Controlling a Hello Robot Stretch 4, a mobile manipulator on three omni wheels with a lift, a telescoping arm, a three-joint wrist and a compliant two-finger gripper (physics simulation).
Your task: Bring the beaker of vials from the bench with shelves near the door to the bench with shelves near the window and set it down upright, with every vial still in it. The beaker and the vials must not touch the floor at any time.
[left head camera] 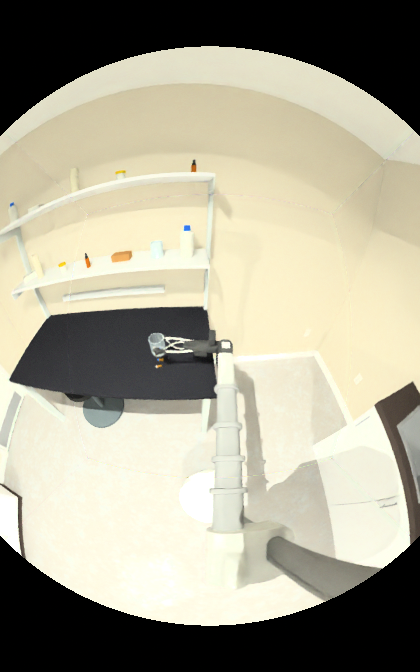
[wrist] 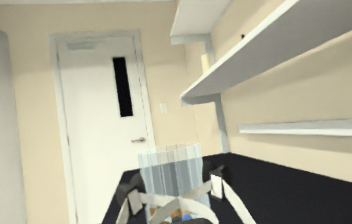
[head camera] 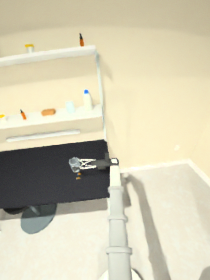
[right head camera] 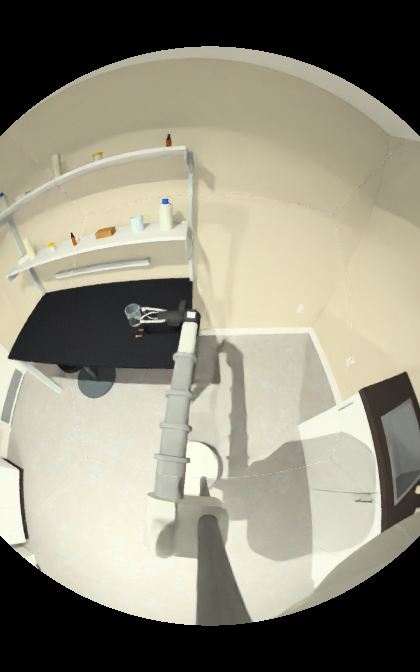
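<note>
The clear beaker [head camera: 74,164] [left head camera: 156,344] [right head camera: 133,314] [wrist: 172,167] is between the fingers of my gripper [head camera: 83,163] [left head camera: 167,345] [right head camera: 143,315] [wrist: 174,179], roughly upright above the black bench top [head camera: 30,175] [left head camera: 90,350] [right head camera: 90,320] [wrist: 290,190]. The gripper is shut on the beaker. Two small orange vials [head camera: 78,174] [left head camera: 160,359] [right head camera: 141,330] show outside the beaker, apparently lying on the bench top. In the wrist view, orange and blue vial parts [wrist: 186,217] show low behind the fingers; whether they are inside the beaker or beyond it I cannot tell. The window bench does not show.
Above the bench, a lower shelf [left head camera: 115,267] [right head camera: 100,241] carries a white bottle [left head camera: 187,242], a light blue cup [left head camera: 157,249] and an orange block [left head camera: 121,256]. A stool base [left head camera: 103,412] stands below. A dark-topped cabinet [left head camera: 360,480] is at the right. A door [wrist: 95,130] shows beyond the bench.
</note>
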